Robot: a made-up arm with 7 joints. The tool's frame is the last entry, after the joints.
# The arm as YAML. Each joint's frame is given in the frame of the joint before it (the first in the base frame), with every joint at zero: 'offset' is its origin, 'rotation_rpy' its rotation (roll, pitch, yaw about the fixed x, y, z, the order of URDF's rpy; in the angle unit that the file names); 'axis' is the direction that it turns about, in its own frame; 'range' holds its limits. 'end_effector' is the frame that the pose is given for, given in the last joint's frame.
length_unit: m
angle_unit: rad
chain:
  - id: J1
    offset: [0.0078, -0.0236, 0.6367]
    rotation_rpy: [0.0, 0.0, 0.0]
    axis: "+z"
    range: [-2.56, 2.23]
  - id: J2
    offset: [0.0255, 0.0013, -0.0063]
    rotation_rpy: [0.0, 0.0, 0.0]
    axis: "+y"
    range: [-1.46, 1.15]
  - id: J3
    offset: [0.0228, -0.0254, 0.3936]
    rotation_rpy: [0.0, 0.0, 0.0]
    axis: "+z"
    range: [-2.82, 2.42]
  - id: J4
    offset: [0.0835, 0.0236, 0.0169]
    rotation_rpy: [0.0, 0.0, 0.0]
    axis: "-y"
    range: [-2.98, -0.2]
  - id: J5
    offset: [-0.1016, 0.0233, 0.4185]
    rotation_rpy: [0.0, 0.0, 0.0]
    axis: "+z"
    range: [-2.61, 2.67]
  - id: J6
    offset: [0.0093, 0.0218, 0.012]
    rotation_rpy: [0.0, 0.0, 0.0]
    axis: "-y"
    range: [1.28, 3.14]
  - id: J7
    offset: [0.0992, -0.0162, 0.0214]
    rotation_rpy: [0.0, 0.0, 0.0]
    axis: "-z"
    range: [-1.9, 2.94]
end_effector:
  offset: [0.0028, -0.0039, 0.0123]
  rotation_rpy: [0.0, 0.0, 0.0]
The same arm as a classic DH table. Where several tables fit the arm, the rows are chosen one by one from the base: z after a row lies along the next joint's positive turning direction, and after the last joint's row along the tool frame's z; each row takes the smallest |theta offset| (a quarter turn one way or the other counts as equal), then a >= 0, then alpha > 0; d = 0 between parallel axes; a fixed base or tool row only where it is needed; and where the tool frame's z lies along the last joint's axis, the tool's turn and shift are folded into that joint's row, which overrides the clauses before.
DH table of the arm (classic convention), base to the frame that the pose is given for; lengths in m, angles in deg. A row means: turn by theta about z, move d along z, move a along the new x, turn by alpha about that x. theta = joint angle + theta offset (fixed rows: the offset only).
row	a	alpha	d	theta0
base (fixed)	0.0249	0	0	-71.71
J1	0.0255	-90	0.6304	71.71
J2	0.0228	90	-0.0241	0
J3	0.0835	90	0.4105	0
J4	-0.1016	-90	-0.0469	0
J5	0.0093	90	0.4305	0
J6	0.0992	90	-0.0056	0
J7	0.0048	180	0	54.32
tool (fixed)	0	0	0.0337	54.32
Joint limits (deg, base to tool): -146.68..127.77 -83.65..65.89 -161.57..138.66 -170.74..-11.46 -149.54..152.98 73.34..179.91 -108.86..168.45

